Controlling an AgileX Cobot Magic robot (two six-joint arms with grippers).
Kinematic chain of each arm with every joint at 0, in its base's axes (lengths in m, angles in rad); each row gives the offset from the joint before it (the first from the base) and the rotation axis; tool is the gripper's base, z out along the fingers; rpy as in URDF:
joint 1: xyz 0 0 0.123 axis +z
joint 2: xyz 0 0 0 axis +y
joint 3: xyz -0.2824 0 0.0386 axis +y
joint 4: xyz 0.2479 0 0.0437 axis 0.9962 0 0.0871
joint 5: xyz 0 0 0 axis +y
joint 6: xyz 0.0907 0 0.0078 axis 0.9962 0 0.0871
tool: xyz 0 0 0 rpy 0 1.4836 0
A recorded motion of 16 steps. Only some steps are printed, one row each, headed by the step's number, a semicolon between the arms.
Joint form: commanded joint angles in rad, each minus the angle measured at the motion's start. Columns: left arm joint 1, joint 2, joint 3, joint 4, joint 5, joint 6; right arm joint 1, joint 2, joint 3, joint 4, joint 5, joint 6.
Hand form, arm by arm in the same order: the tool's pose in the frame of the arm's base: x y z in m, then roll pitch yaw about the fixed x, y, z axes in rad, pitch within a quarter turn. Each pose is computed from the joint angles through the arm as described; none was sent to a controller.
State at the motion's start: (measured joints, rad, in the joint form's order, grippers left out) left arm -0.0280 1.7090 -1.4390 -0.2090 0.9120 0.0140; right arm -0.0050 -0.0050 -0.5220 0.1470 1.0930 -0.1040
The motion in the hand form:
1: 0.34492 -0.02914 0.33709 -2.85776 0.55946 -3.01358; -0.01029 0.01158 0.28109 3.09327 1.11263 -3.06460
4: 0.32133 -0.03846 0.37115 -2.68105 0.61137 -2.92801; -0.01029 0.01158 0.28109 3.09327 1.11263 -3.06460
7: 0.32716 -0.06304 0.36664 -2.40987 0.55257 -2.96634; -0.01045 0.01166 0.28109 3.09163 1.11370 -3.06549
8: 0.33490 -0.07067 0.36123 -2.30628 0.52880 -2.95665; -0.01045 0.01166 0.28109 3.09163 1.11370 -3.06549
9: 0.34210 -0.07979 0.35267 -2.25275 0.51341 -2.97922; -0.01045 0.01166 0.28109 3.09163 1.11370 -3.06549
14: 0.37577 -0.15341 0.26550 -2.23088 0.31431 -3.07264; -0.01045 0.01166 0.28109 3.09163 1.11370 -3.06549
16: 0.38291 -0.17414 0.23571 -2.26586 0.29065 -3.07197; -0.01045 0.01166 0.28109 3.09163 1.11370 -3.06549
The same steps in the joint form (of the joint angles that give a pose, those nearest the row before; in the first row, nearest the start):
1: -0.0050 -0.1180 -0.0040 -0.0360 0.0200 -0.0050; -0.0050 -0.0070 0.0030 -0.0040 -0.0090 -0.0020
4: -0.0050 -0.2130 -0.0040 -0.1760 0.0380 0.0060; -0.0050 -0.0070 0.0030 -0.0040 -0.0090 -0.0020
7: -0.0050 -0.1660 -0.0010 -0.5330 0.1000 0.2220; -0.0050 -0.0080 0.0030 -0.0030 -0.0090 -0.0020
8: -0.0060 -0.1300 -0.0010 -0.6570 0.1110 0.2860; -0.0050 -0.0080 0.0030 -0.0030 -0.0090 -0.0020
9: -0.0200 -0.0920 -0.0010 -0.7330 0.1210 0.3440; -0.0050 -0.0080 0.0030 -0.0030 -0.0090 -0.0020
14: -0.2020 0.1590 -0.0010 -0.8300 0.0340 0.3660; -0.0050 -0.0080 0.0030 -0.0030 -0.0090 -0.0020
16: -0.2560 0.2320 -0.0010 -0.8310 -0.0460 0.3650; -0.0050 -0.0080 0.0030 -0.0030 -0.0090 -0.0020

